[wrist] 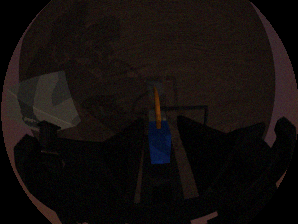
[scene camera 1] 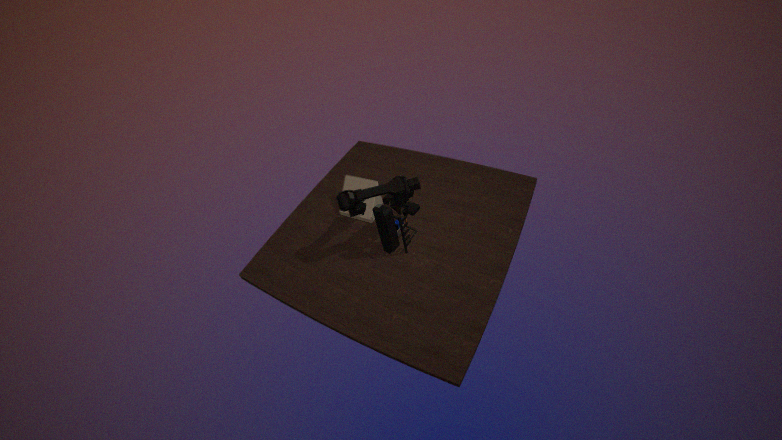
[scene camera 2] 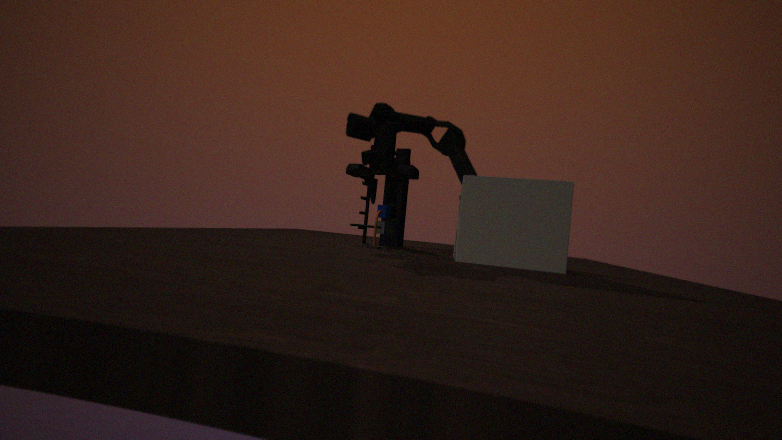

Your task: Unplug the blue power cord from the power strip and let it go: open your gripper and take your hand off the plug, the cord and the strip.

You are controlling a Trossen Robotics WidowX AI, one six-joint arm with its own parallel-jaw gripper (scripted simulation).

Note:
I see my gripper (scene camera 2: 379, 204) and a blue plug (wrist: 159, 138).
My gripper is seen too in the wrist view (wrist: 160, 121).

